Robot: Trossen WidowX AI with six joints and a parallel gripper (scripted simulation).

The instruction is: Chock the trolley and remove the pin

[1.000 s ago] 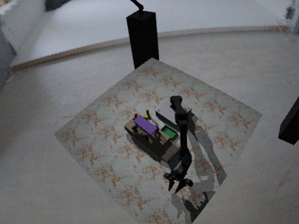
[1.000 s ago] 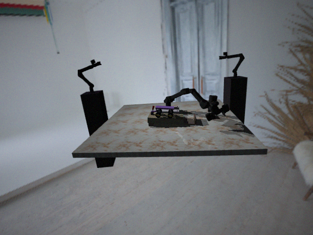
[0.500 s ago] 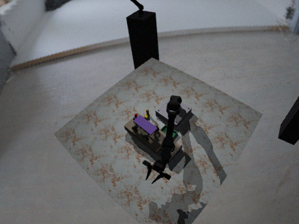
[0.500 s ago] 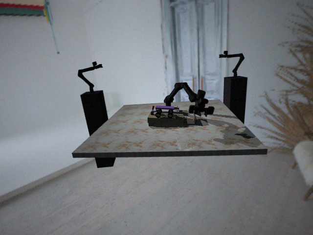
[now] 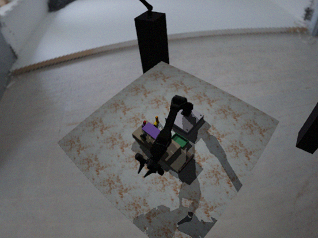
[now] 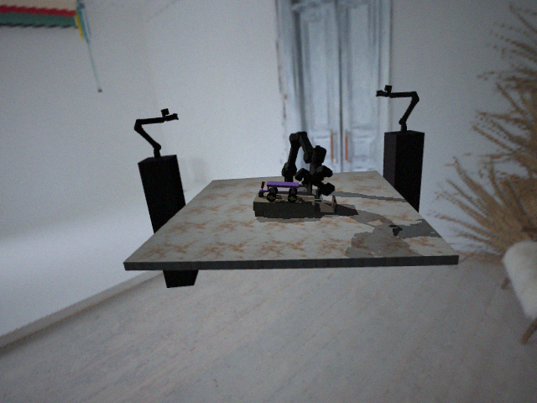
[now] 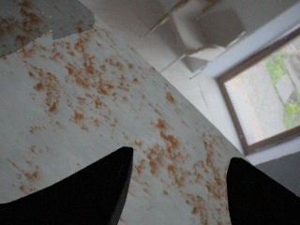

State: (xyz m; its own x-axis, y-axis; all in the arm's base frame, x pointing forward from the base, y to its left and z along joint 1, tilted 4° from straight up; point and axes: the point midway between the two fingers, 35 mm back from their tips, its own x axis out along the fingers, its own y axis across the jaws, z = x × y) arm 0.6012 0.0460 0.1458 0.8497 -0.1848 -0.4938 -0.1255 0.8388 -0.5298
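Now: gripper tip 34 cm past the red-headed stop pin, 22 cm to the left of it and 4 cm above it. From my gripper tip the other things lie so: ramp: 31 cm behind, 12 cm below, 11 cm to the right; purple-topped trolley: 31 cm behind, 12 cm to the right, 6 cm below; dark end stop: 26 cm behind, 15 cm to the left, 14 cm below.
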